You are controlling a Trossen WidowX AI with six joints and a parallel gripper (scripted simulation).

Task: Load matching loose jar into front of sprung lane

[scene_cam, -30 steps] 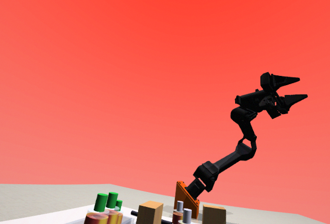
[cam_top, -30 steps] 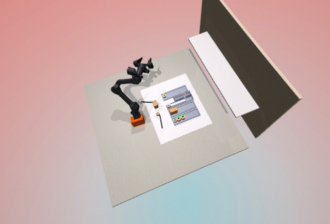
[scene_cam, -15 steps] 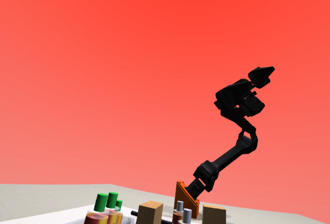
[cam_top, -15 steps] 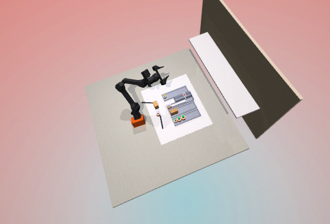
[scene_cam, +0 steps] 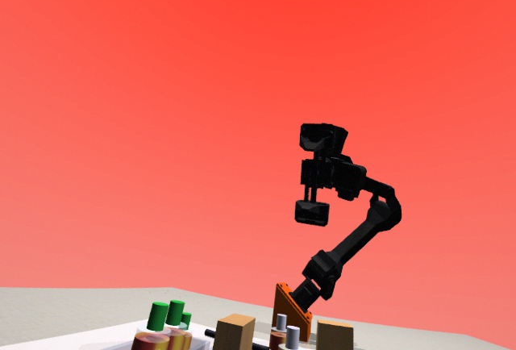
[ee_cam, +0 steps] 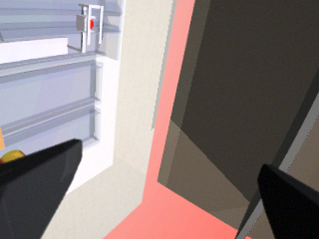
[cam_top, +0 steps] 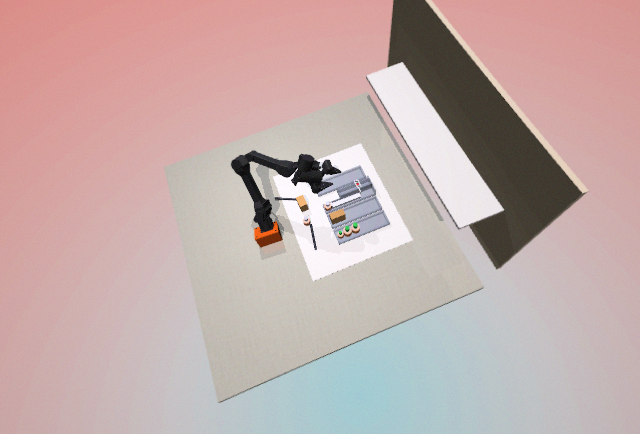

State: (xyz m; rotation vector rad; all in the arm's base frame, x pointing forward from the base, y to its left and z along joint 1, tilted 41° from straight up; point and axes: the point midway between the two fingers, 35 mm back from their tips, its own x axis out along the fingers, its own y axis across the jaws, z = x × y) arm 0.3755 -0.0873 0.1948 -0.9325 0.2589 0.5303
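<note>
The wooden block is 240 mm below my gripper tip, 190 mm behind it and 40 mm to the left of it. Round my gripper tip: white shelf 440 mm ahead, 90 mm above, 20 mm to the left; pusher 230 mm below, 40 mm ahead, 20 mm to the left.
</note>
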